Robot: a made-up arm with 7 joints. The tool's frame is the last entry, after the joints.
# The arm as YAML. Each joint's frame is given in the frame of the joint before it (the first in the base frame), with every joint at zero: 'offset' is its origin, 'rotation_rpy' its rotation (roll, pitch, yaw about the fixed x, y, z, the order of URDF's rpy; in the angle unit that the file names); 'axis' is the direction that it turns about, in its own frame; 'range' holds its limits. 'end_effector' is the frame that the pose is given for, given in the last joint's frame.
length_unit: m
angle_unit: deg
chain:
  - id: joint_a
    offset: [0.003, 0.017, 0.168]
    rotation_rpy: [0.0, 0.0, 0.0]
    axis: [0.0, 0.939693, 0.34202]
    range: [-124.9, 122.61]
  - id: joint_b
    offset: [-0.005, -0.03, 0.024]
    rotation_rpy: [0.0, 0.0, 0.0]
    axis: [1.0, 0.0, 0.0]
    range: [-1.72, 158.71]
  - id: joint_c
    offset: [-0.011, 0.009, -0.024]
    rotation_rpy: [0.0, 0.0, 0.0]
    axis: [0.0, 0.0, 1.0]
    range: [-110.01, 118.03]
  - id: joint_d
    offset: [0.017, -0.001, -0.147]
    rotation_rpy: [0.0, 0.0, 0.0]
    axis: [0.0, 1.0, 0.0]
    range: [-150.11, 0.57]
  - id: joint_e
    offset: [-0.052, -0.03, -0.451]
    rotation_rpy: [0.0, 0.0, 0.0]
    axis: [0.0, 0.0, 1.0]
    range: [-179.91, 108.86]
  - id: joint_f
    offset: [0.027, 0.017, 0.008]
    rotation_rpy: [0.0, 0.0, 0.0]
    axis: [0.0, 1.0, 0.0]
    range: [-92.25, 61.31]
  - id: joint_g
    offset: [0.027, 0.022, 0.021]
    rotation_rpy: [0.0, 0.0, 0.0]
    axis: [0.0, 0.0, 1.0]
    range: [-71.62, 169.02]
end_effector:
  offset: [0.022, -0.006, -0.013]
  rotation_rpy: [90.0, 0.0, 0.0]
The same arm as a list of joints. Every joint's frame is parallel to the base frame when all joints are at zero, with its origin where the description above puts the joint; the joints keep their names.
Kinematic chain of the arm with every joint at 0, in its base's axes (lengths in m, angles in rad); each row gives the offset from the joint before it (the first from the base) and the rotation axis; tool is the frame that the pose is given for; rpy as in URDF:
joint_a: xyz 0.003 0.017 0.168 axis 0 0.9397 0.342
joint_b: xyz -0.005 -0.03 0.024 axis +x
joint_c: xyz -0.011 0.009 -0.024 axis +z
joint_d: xyz 0.017 -0.001 -0.147 axis +y
joint_e: xyz -0.052 -0.03 -0.451 axis +z
joint_f: xyz 0.027 0.017 0.008 axis +y
joint_g: xyz 0.027 0.022 0.021 axis +z
tool: xyz 0.022 -0.006 -0.013 rpy 1.5708 0 0
Joint limits (rad, base to tool): -2.1799..2.1399 -0.03..2.77 -1.92..2.06 -2.6199..0.0099 -3.14..1.9 -1.6101..1.0701 -1.25..2.95

